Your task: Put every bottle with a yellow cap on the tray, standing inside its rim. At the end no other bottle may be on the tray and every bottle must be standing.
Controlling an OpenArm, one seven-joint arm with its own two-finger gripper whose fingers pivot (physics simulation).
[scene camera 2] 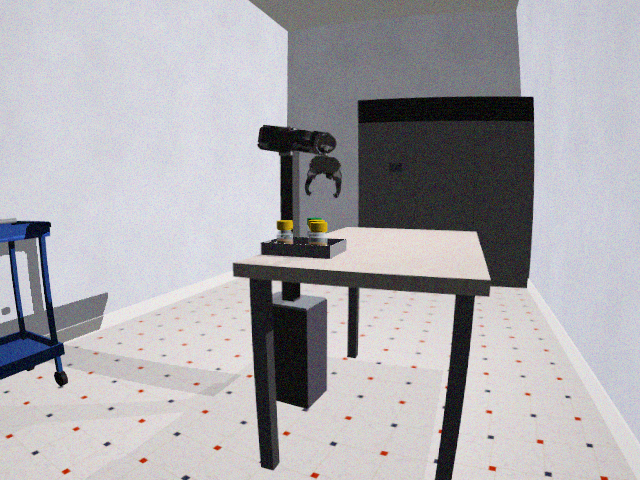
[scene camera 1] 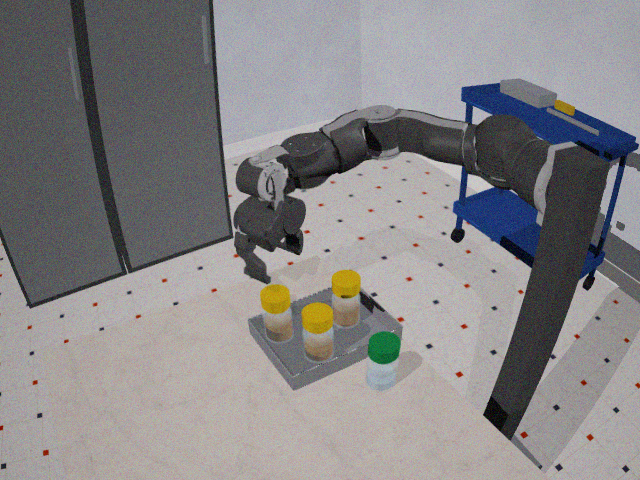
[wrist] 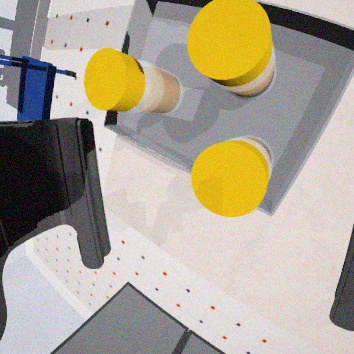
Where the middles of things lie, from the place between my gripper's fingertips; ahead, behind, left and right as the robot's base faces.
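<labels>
Grey tray [scene camera 1: 350,345]: 17 cm below my hand, 8 cm behind it, 3 cm to the left of it. Green-capped bottle [scene camera 1: 382,363]: 18 cm to the left of my hand, 12 cm behind it, 14 cm below it; going by their middles, it is the farthest from my hand of the things named here. Yellow-capped bottle [scene camera 1: 317,318]: 13 cm below my hand, 6 cm to the left of it, 5 cm behind it.
</labels>
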